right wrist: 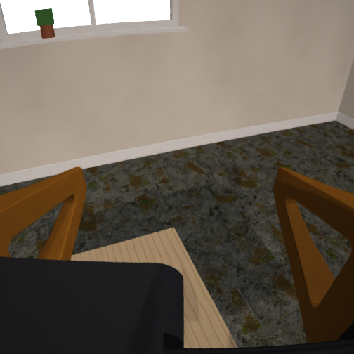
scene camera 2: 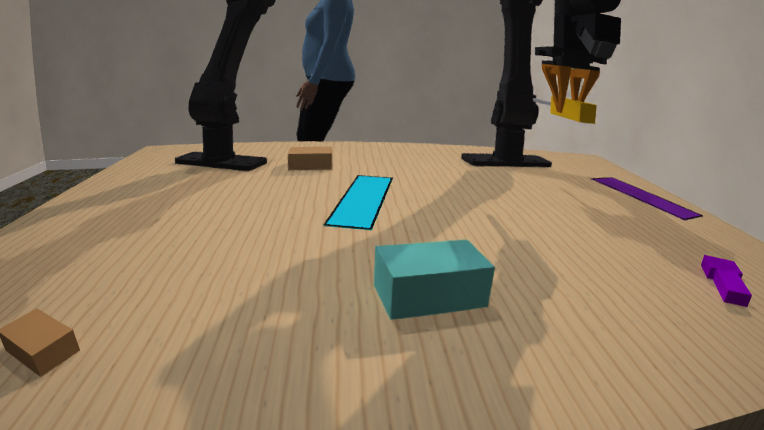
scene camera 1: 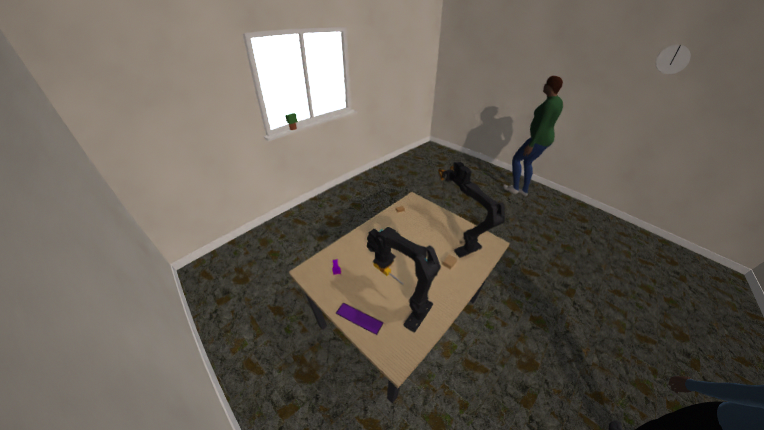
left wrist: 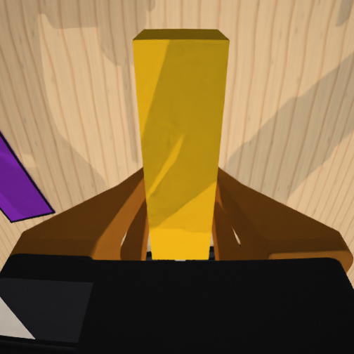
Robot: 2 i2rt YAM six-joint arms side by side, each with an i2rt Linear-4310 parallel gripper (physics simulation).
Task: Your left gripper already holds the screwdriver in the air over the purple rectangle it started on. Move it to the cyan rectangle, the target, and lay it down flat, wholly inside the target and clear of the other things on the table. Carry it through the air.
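Pixels of known places: left gripper, fingertip midpoint: (scene camera 2: pixel 567 113) (scene camera 1: pixel 383 270); right gripper, fingertip midpoint: (scene camera 1: pixel 444 168); left arm's base at its link origin: (scene camera 2: pixel 507 162) (scene camera 1: pixel 418 314); right arm's base at its link origin: (scene camera 2: pixel 218 162) (scene camera 1: pixel 468 249).
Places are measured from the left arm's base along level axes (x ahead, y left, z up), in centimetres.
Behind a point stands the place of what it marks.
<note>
My left gripper (scene camera 1: pixel 381 266) {z 14.7, x 25.8, y -4.4 cm} (scene camera 2: pixel 572 102) {z 14.7, x 25.8, y -4.4 cm} (left wrist: pixel 180 176) is shut on the yellow handle of the screwdriver (scene camera 1: pixel 387 270) {z 16.8, x 23.2, y -3.9 cm} (scene camera 2: pixel 581 112) {z 15.7, x 32.0, y -6.4 cm} (left wrist: pixel 181 125) and holds it level, high above the table. Its thin grey shaft points lower right in scene camera 1 and is mostly hidden in scene camera 2. The cyan rectangle (scene camera 2: pixel 359 202) {z 0.1, x 23.5, y -36.1 cm} lies left of the screwdriver in scene camera 2; the left arm hides nearly all of it in scene camera 1. The purple rectangle (scene camera 1: pixel 359 318) {z 0.1, x 23.9, y 19.8 cm} (scene camera 2: pixel 646 198) {z 0.1, x 25.6, y 18.9 cm} (left wrist: pixel 17 185) is off to one side of the screwdriver. My right gripper (scene camera 1: pixel 442 174) {z 40.7, x 29.7, y -79.2 cm} (right wrist: pixel 179 177) is open and empty, raised high.
A teal block (scene camera 2: pixel 435 280) {z 3.4, x 52.4, y -35.1 cm} stands in front of the cyan rectangle in scene camera 2. One brown block (scene camera 1: pixel 449 261) {z 3.0, x 1.6, y -40.3 cm} (scene camera 2: pixel 310 159) {z 1.9, x 4.6, y -41.7 cm} is behind that rectangle, another (scene camera 1: pixel 400 209) {z 2.0, x 54.9, y -67.0 cm} (scene camera 2: pixel 40 341) {z 2.0, x 57.3, y -66.8 cm} at the near left. A purple T-shaped object (scene camera 1: pixel 336 267) {z 1.7, x 55.7, y 3.0 cm} (scene camera 2: pixel 728 283) {z 1.5, x 58.6, y -0.3 cm} lies at the right.
</note>
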